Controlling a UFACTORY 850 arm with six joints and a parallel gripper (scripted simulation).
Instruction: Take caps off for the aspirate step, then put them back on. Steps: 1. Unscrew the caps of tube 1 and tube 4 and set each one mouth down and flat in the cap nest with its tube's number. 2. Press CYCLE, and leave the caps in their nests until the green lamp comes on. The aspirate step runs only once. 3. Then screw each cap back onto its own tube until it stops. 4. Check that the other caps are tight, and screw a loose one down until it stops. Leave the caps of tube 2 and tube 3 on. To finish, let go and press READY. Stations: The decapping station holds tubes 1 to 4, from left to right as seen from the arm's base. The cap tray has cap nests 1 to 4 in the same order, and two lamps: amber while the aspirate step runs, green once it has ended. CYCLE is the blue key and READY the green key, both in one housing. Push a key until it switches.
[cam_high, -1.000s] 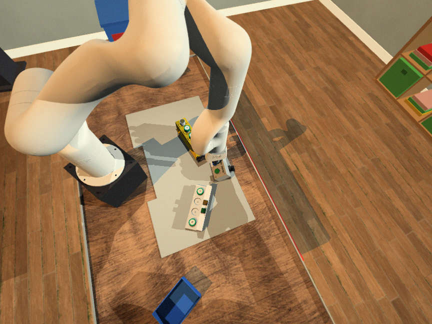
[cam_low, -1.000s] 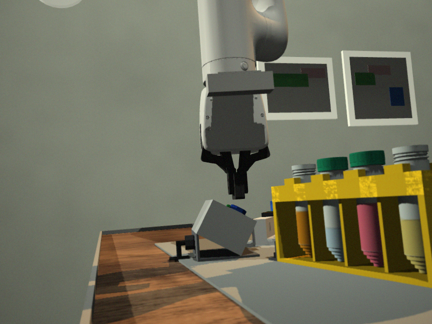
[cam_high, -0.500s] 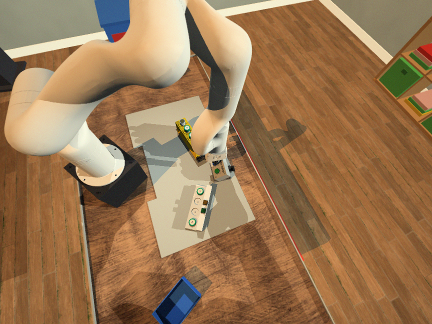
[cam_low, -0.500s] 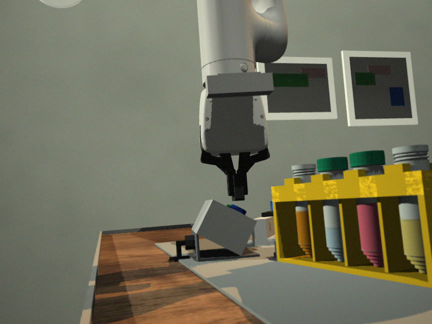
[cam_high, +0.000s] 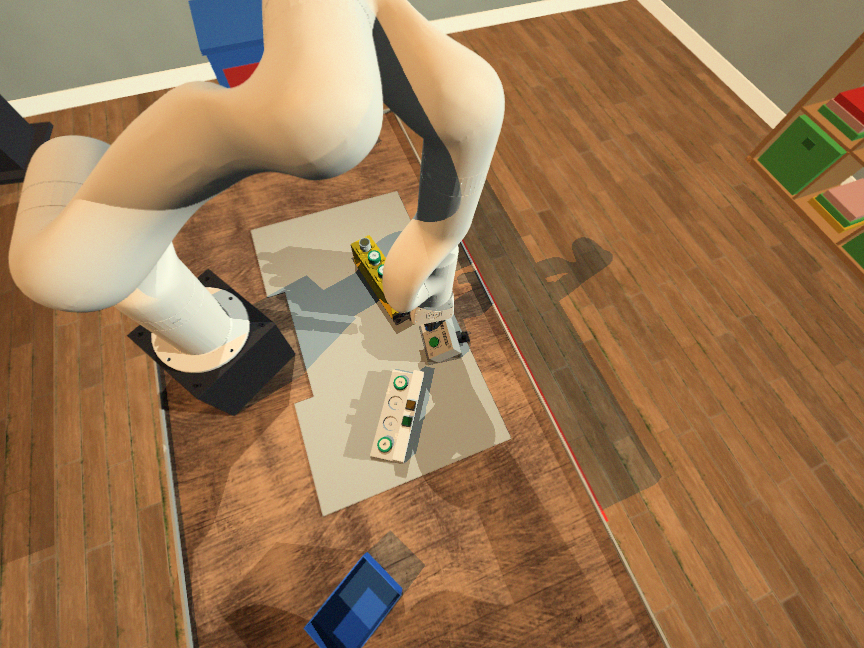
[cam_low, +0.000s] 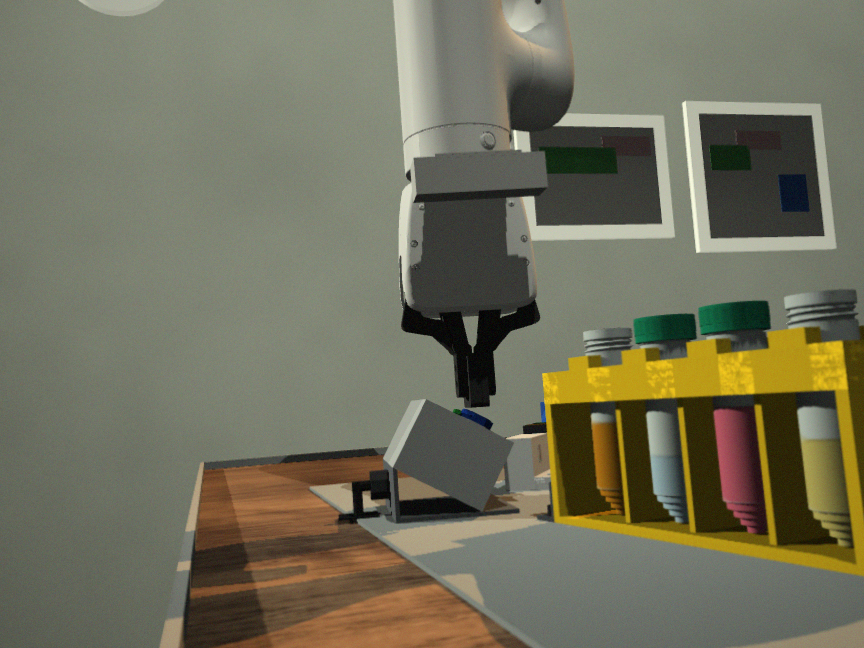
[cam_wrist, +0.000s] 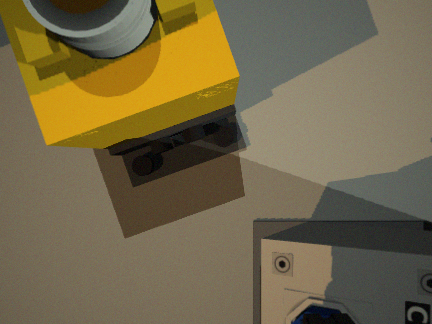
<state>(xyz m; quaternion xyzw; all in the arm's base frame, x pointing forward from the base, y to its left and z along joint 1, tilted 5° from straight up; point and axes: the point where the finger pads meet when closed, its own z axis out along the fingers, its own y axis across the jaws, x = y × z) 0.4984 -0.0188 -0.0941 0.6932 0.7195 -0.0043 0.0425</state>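
Now: hand 3 cm above the blue cycle key. Also, from my hand: green cap 16 cm behind, 26 cm to the right, 8 cm below; then grey key housing 2 cm ahead, 2 cm to the right, 4 cm below; then green key 4 cm to the right, 3 cm below.
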